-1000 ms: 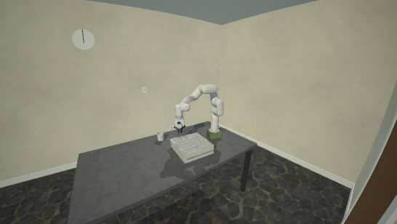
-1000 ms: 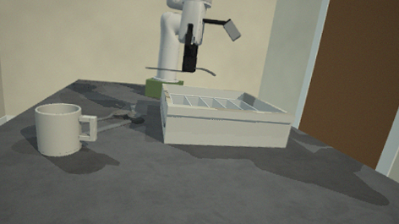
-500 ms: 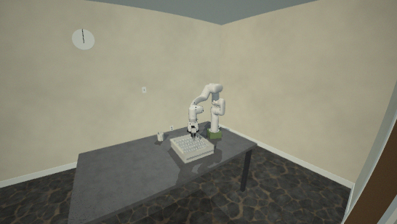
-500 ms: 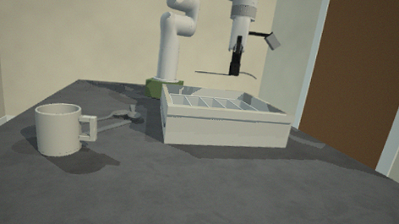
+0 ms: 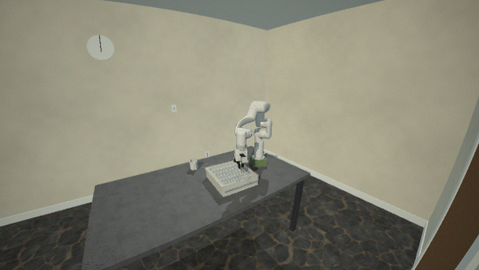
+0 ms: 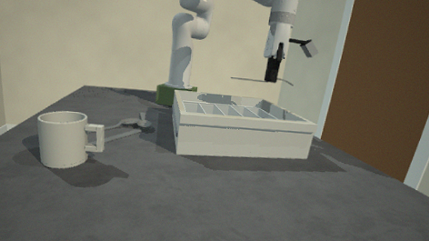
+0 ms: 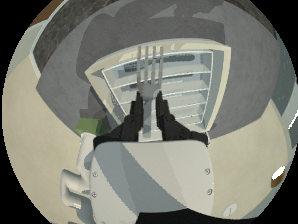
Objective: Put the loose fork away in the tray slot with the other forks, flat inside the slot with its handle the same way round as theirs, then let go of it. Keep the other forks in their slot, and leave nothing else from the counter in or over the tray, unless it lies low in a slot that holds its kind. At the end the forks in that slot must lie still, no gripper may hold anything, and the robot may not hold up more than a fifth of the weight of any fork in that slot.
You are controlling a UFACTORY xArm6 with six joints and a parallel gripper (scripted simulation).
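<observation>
My hand is 120 mm to the left of the cutlery tray and 140 mm above it. From my hand the other things lie so: white mug 150 mm ahead, 540 mm to the right, 160 mm below.
</observation>
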